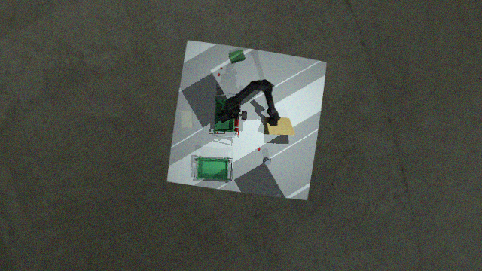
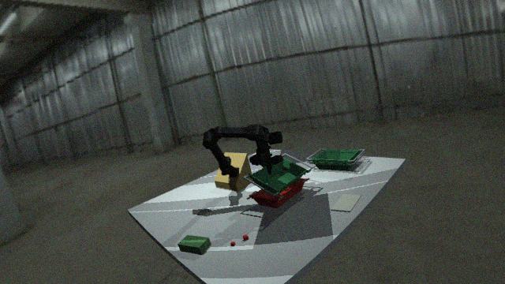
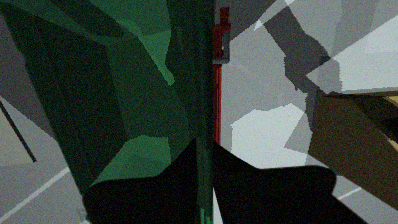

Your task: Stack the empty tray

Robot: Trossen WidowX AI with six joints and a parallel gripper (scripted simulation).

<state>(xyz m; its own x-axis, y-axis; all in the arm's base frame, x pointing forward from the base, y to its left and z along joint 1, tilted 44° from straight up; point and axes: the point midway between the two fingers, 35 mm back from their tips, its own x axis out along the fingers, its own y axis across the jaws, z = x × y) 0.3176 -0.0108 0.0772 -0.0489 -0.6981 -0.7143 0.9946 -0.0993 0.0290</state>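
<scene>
Now: the green tray 80 mm ahead of my gripper tip and 10 mm to the right of it. The rest, counted from my gripper tip: pale flat card (430 mm ahead, 130 mm below, 10 mm to the right); then dark green box (540 mm to the right, 110 mm below, 40 mm behind); then grey cylinder (390 mm to the left, 260 mm behind, 90 mm below).
</scene>
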